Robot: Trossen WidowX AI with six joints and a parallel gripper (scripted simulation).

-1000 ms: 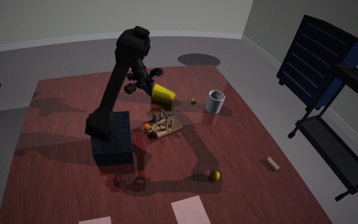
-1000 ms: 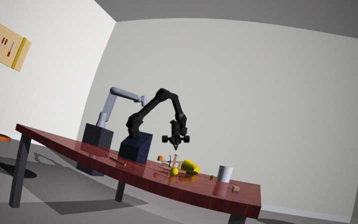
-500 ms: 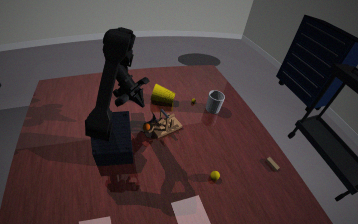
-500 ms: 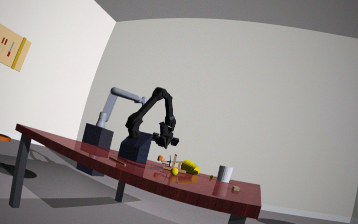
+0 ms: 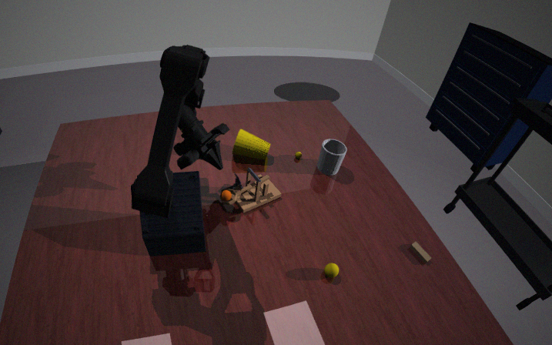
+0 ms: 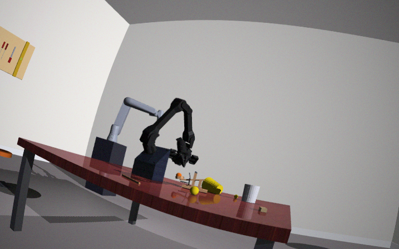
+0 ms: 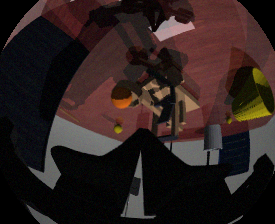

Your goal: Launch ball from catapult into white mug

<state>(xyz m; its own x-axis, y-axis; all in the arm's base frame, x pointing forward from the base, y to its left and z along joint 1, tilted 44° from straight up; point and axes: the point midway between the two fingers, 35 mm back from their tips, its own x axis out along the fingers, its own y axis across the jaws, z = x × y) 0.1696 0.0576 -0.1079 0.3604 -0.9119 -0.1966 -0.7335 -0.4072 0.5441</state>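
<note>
Right now the orange ball is 50 mm to the right of my gripper tip and 60 mm below it. Also, from my gripper tip: white mug: 410 mm ahead, 30 mm to the left, 90 mm below; wooden catapult: 70 mm ahead, 30 mm to the right, 70 mm below; small yellow ball: 320 mm ahead, 110 mm to the left, 110 mm below.
</note>
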